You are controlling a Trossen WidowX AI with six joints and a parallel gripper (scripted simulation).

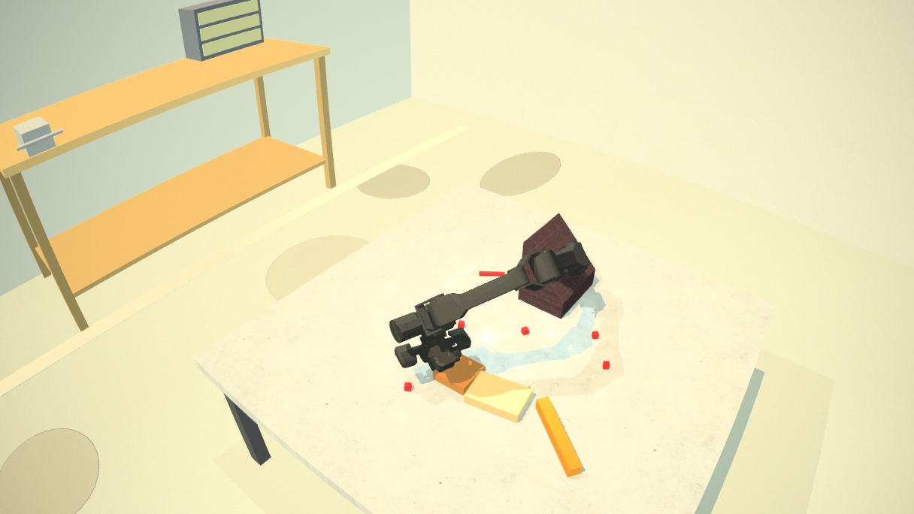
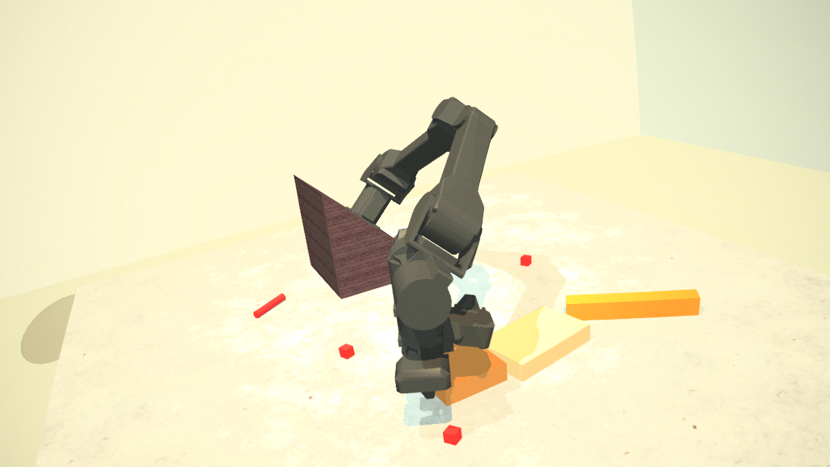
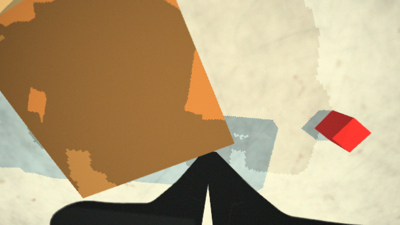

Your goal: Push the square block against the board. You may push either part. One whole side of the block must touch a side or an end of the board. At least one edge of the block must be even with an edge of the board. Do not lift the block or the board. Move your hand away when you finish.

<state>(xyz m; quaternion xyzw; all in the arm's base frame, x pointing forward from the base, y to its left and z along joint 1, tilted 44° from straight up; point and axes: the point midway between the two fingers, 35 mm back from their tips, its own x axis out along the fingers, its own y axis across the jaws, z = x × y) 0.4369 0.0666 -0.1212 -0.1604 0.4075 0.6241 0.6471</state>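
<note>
Right now the square block is 60 mm to the left of my gripper tip and 40 mm behind it. Also, from my gripper tip: orange-yellow bar (370 mm to the left, 50 mm behind, 10 mm above); then red stick (420 mm behind, 180 mm to the right); then flat pale yellow slab (180 mm to the left, 50 mm behind).
</note>
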